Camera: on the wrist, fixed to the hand. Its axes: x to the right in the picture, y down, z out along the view.
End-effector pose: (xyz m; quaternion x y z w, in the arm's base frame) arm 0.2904 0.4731 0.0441 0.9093 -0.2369 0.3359 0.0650
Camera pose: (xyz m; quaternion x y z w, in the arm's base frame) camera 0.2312 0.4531 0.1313 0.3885 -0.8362 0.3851 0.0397
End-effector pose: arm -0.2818 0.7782 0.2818 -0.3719 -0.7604 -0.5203 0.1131
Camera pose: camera -0.2907 0.7131 0.3667 -0.7030 -0.1426 -0.4960 0.4894
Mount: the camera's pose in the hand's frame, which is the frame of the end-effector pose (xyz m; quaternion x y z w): 0.0245 0.0421 -0.0956 -0.2005 0.1747 0.6800 0.6833
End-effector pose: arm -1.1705 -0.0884 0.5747 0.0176 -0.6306 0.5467 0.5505
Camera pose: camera -1.1419 0.0105 0.5445 -0.6227 -0.4563 0.6246 0.1181
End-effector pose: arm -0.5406 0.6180 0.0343 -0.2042 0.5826 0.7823 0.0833
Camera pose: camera -0.5570 0.5120 0.0383 -0.1033 -0.3946 -0.6723 0.6177
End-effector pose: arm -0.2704 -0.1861 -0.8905 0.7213 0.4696 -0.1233 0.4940
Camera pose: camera -0.2512 -0.0963 -0.8351 0.7347 -0.0586 0.4718 0.4840
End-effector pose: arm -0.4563 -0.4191 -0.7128 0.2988 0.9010 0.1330 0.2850
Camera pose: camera -0.5097 -0.3776 -0.6295 0.7365 0.4356 0.5175 0.0068
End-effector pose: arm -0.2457 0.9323 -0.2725 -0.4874 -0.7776 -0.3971 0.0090
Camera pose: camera -0.2620 0.8996 -0.1716 -0.7942 -0.1187 -0.5063 0.3143
